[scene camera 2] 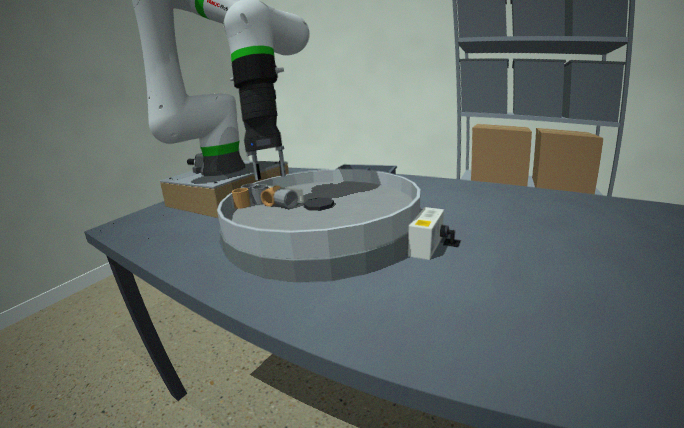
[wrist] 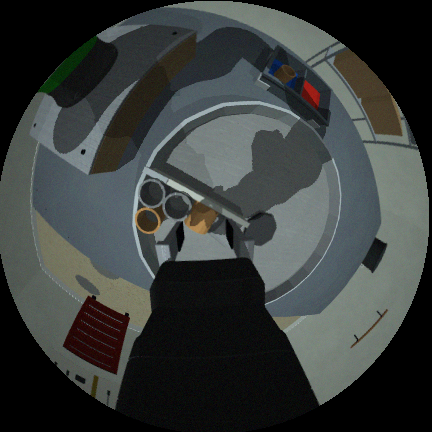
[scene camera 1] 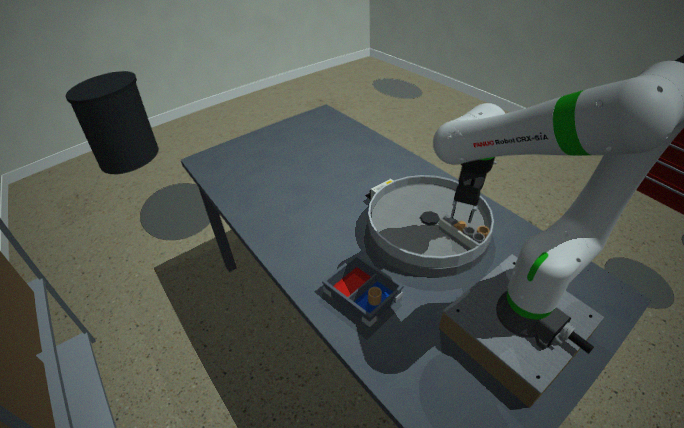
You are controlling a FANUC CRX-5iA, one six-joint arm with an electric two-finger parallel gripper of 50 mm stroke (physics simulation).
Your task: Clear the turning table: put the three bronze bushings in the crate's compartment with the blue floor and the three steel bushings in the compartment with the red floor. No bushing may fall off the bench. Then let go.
One and the same spot on a turning table: (scene camera 1: 405, 226) is (scene camera 2: 350, 194).
